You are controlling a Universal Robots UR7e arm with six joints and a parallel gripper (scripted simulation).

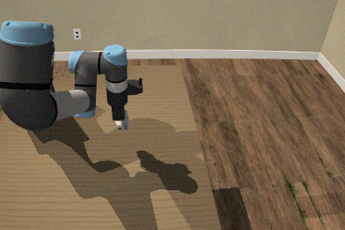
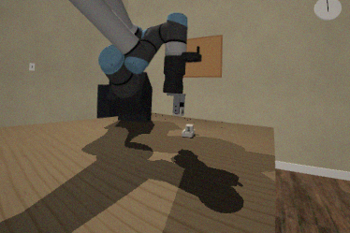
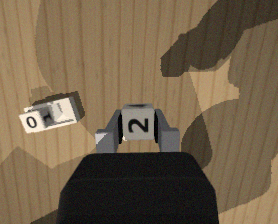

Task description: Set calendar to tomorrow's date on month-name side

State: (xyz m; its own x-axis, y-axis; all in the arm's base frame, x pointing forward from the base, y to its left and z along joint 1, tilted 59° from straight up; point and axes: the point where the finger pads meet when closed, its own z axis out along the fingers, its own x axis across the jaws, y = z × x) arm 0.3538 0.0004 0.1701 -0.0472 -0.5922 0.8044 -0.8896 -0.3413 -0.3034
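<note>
Right now my hand is 140 mm to the right of the white tray, 120 mm above it and 10 mm past it. Round my hand: white digit cube 10 mm below.
</note>
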